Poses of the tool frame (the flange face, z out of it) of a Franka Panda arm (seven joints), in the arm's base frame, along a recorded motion.
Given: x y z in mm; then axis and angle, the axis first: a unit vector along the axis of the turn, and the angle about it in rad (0 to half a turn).
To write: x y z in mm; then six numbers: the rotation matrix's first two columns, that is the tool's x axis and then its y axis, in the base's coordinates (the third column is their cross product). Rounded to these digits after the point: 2 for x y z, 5 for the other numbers.
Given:
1: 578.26, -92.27, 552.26, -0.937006, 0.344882, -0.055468, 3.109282
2: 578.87, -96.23, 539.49, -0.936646, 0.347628, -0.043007, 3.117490
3: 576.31, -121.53, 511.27, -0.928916, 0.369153, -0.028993, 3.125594
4: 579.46, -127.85, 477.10, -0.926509, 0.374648, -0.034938, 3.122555
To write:
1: 578.26, -92.27, 552.26, 0.75602, -0.64794, 0.09278, -0.64435, -0.76165, -0.06852
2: 578.87, -96.23, 539.49, 0.75465, -0.65215, 0.07217, -0.65008, -0.75805, -0.05247
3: 576.31, -121.53, 511.27, 0.72579, -0.68624, 0.04796, -0.68532, -0.72734, -0.03627
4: 579.46, -127.85, 477.10, 0.71686, -0.69483, 0.05760, -0.69350, -0.71912, -0.04381
